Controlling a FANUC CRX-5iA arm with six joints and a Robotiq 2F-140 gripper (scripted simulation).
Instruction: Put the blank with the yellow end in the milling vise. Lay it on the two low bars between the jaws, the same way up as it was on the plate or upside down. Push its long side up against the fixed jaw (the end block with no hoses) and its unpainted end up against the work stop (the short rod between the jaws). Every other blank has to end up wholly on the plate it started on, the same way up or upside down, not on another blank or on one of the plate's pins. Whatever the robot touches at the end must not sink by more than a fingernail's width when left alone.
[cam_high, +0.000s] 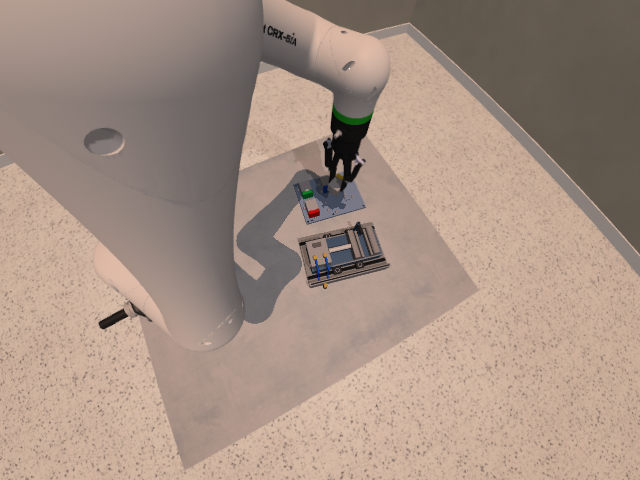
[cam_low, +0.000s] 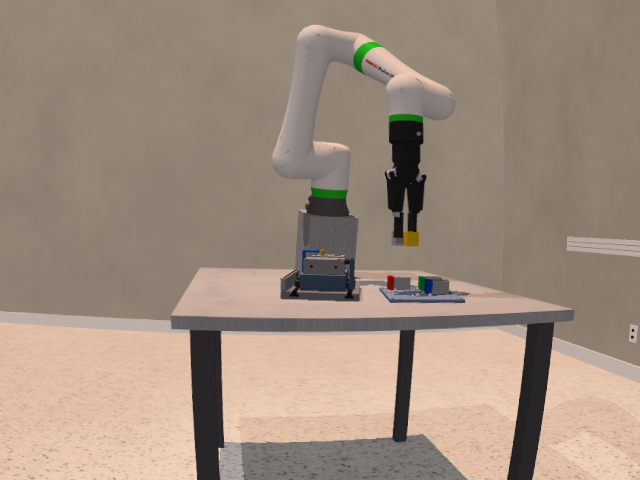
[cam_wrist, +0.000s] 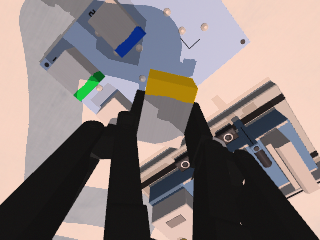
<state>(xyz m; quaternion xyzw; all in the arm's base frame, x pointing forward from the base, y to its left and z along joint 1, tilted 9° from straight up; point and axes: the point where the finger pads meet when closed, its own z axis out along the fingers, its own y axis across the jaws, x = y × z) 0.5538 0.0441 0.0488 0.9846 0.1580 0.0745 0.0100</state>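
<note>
My gripper is now 3 cm above the yellow-ended blank. Also, from my hand: blue-ended blank: 16 cm below, 9 cm to the left, 3 cm ahead; then plate: 18 cm below, 4 cm to the left, 1 cm ahead; then red-ended blank: 16 cm below, 9 cm behind, 3 cm to the left.
</note>
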